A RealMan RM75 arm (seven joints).
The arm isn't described. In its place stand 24 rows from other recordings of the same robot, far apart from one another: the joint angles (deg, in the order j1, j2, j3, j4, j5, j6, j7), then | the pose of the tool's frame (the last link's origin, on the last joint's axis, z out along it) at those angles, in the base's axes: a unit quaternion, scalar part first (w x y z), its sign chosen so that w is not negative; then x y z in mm.
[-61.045 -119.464 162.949 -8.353 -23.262 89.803 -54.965] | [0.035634, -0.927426, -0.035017, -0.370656, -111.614, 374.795, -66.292]
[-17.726 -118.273 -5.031 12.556 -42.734 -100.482 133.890] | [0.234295, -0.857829, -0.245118, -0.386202, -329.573, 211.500, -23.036]
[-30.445 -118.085 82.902 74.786 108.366 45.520 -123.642] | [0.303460, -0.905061, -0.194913, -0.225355, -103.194, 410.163, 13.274]
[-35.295 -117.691 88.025 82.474 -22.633 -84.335 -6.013] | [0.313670, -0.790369, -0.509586, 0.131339, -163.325, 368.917, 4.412]
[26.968 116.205 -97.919 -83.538 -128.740 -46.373 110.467] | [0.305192, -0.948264, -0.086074, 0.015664, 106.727, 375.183, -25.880]
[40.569 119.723 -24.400 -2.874 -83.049 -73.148 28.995] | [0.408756, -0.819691, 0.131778, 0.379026, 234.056, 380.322, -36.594]
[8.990 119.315 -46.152 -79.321 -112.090 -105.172 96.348] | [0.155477, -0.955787, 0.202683, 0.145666, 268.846, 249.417, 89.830]
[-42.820 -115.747 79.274 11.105 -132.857 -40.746 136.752] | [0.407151, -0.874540, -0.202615, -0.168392, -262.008, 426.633, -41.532]
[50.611 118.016 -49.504 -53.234 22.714 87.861 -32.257] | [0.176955, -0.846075, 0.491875, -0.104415, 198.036, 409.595, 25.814]
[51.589 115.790 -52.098 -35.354 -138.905 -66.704 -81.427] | [0.040134, 0.160926, 0.968866, 0.183823, 203.790, 435.904, -11.989]
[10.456 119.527 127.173 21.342 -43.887 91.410 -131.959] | [0.489311, -0.672991, 0.207399, 0.514436, 327.269, 260.895, 59.290]
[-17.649 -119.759 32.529 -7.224 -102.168 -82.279 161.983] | [0.440687, -0.798813, -0.240705, -0.331292, -332.232, 229.681, -65.761]
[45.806 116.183 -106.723 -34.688 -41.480 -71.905 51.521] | [0.053489, -0.909958, -0.088777, 0.401540, 68.922, 348.475, -76.250]
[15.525 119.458 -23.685 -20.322 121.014 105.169 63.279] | [0.631255, -0.183188, -0.598838, -0.457551, 319.059, 254.793, 106.967]
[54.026 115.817 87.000 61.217 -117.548 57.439 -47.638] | [0.154156, -0.981825, 0.096983, 0.053375, 26.838, 409.815, -60.029]
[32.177 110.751 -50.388 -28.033 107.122 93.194 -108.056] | [0.199157, -0.850499, 0.132759, 0.468361, 220.611, 362.712, 73.566]
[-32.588 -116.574 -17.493 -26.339 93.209 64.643 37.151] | [0.641665, -0.747628, -0.031230, -0.168352, -255.671, 355.831, -54.948]
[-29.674 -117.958 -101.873 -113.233 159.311 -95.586 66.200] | [0.319028, -0.910495, 0.085310, 0.248882, -113.001, 338.784, 97.538]
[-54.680 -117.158 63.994 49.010 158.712 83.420 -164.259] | [0.218829, -0.810433, -0.515338, 0.172451, -177.372, 419.581, 0.973]
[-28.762 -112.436 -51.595 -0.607 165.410 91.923 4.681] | [0.487838, -0.810773, 0.143795, -0.289801, -288.404, 310.433, 10.105]
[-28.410 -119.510 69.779 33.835 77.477 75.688 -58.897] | [0.188986, -0.924714, -0.077108, -0.321315, -213.413, 341.669, -40.329]
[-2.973 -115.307 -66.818 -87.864 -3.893 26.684 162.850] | [0.471936, -0.793322, -0.376862, -0.076760, -226.600, 319.347, -25.118]
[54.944 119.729 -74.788 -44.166 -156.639 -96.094 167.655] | [0.100919, -0.782104, 0.524740, -0.320588, 185.644, 360.021, -39.279]
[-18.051 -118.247 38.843 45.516 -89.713 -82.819 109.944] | [0.356273, -0.856156, -0.182324, -0.326840, -299.171, 321.510, 75.818]
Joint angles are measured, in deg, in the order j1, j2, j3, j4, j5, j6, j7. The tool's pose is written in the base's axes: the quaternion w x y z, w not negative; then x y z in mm. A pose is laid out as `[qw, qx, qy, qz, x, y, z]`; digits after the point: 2 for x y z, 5 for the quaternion.
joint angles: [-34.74, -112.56, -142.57, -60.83, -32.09, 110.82, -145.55]
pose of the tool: [0.06818, -0.77983, -0.62125, 0.03561, -274.54, 320.94, 95.19]
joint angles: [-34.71, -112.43, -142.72, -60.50, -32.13, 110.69, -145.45]
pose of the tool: [0.06810, -0.77904, -0.62231, 0.03436, -275.59, 320.90, 95.47]
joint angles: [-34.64, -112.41, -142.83, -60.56, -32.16, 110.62, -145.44]
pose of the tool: [0.06944, -0.77866, -0.62270, 0.03321, -276.03, 320.87, 95.99]
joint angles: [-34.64, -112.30, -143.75, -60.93, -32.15, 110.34, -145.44]
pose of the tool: [0.07748, -0.77721, -0.62391, 0.02590, -276.78, 322.20, 99.51]
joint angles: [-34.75, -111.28, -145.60, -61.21, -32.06, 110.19, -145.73]
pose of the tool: [0.09368, -0.77140, -0.62925, 0.01453, -279.65, 324.71, 110.98]
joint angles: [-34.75, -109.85, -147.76, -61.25, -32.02, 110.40, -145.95]
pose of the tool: [0.10900, -0.76388, -0.63609, 0.00229, -283.84, 325.80, 125.17]
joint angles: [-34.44, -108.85, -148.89, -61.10, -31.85, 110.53, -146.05]
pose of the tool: [0.11797, -0.75736, -0.64225, -0.00217, -288.58, 324.57, 133.97]
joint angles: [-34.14, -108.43, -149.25, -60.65, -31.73, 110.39, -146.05]
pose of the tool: [0.12031, -0.75312, -0.64678, -0.00310, -292.21, 323.15, 136.44]
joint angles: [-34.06, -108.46, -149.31, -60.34, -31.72, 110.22, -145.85]
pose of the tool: [0.11930, -0.75288, -0.64725, -0.00368, -293.28, 322.75, 135.49]
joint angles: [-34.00, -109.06, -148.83, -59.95, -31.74, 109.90, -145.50]
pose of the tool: [0.11295, -0.75513, -0.64577, -0.00190, -293.09, 322.20, 129.24]
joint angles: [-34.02, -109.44, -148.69, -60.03, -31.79, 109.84, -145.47]
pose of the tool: [0.11046, -0.75625, -0.64488, -0.00222, -292.09, 322.18, 126.47]
